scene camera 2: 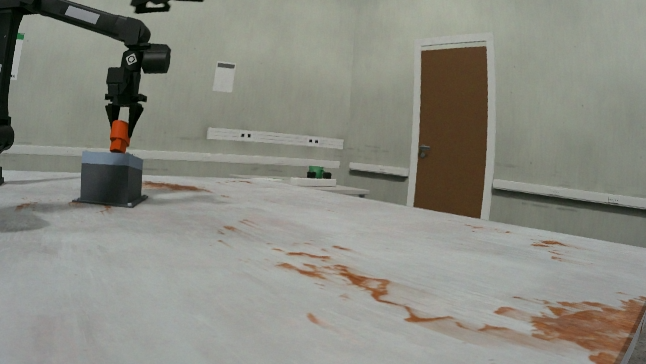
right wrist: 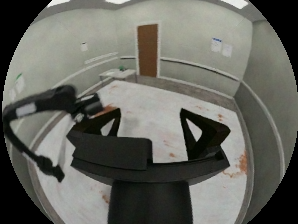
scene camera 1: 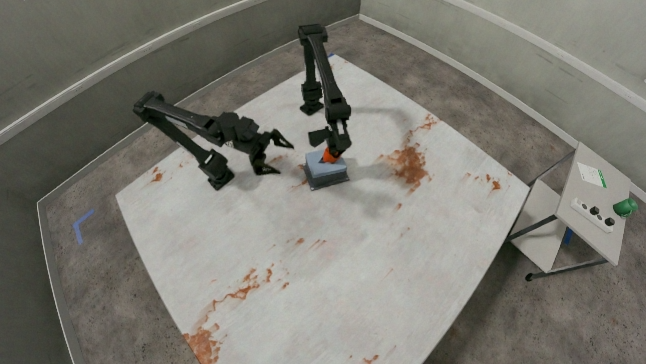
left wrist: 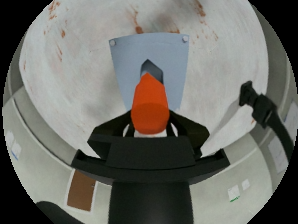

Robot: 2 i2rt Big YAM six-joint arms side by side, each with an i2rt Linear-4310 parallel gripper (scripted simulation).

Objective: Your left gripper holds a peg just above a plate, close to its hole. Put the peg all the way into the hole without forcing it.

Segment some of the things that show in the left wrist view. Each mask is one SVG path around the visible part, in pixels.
My left gripper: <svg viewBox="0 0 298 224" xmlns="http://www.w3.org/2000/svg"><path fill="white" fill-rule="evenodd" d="M208 128L169 109L169 121L165 128L166 137L134 137L134 125L130 121L132 120L132 117L130 117L132 112L128 111L124 115L114 117L114 119L106 121L104 124L97 125L92 133L90 133L86 143L100 157L85 155L81 149L77 149L71 167L82 173L82 175L90 177L90 179L100 181L102 184L112 185L108 224L194 224L192 194L190 194L189 185L201 183L201 181L209 179L209 177L217 175L223 169L230 167L229 159L227 159L223 148L218 149L214 155L201 157L201 147L210 136Z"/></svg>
An orange peg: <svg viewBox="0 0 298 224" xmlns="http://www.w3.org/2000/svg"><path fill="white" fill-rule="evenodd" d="M146 72L144 76L141 76L140 83L134 89L130 117L132 117L134 129L138 133L142 133L142 135L158 135L158 133L165 131L166 124L168 124L170 116L168 99L166 99L164 85Z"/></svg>
